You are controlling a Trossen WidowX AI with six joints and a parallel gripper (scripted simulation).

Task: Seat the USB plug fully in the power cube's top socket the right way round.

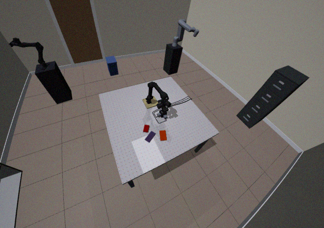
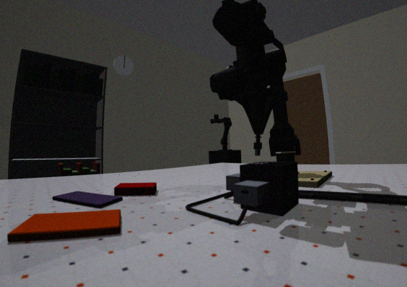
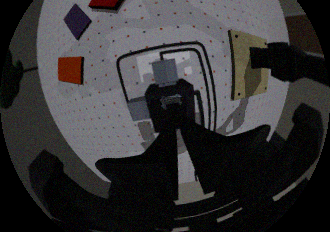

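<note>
My gripper tip is now 2 cm above the USB plug. Also, from my gripper tip: red block: 9 cm ahead, 28 cm to the right, 12 cm below; orange tile: 27 cm ahead, 14 cm to the right, 12 cm below; purple tile: 21 cm ahead, 28 cm to the right, 12 cm below.
</note>
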